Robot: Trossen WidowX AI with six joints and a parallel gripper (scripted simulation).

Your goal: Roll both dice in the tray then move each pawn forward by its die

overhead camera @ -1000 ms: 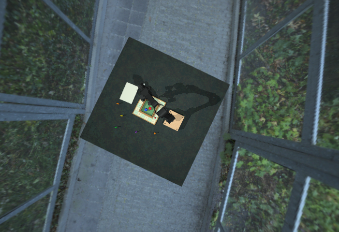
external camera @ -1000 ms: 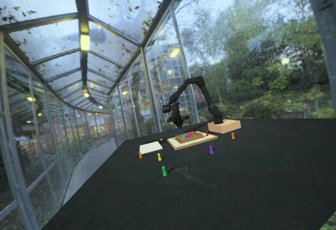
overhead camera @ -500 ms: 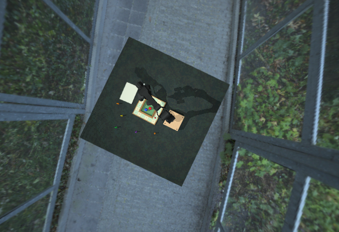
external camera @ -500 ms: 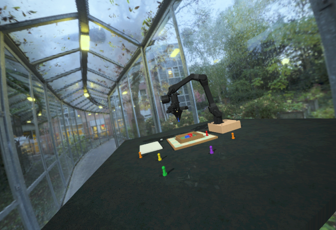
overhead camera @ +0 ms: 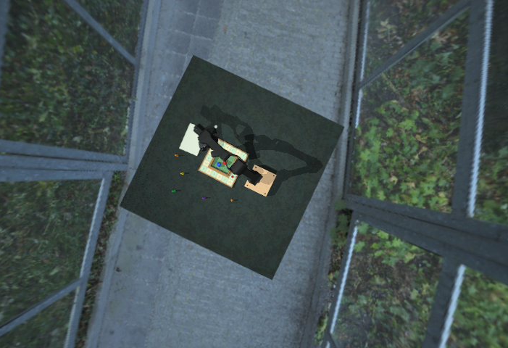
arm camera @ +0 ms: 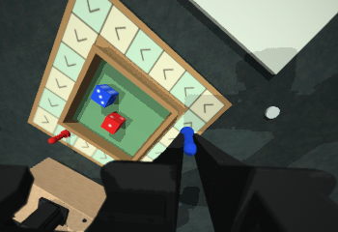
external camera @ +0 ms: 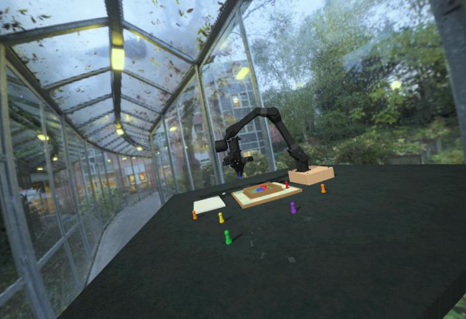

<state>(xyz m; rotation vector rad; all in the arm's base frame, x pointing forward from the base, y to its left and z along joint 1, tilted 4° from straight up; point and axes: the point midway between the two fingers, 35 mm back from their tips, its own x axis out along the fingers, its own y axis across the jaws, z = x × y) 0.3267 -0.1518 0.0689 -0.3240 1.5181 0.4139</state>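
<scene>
The green tray lies 60 mm behind my gripper tip, 100 mm to the left of it and 100 mm below it. The rest, counted from my gripper tip: red pawn 160 mm behind, 190 mm to the left, 80 mm below; white pad 210 mm ahead, 10 mm to the right, 100 mm below; blue pawn 10 mm above.
</scene>
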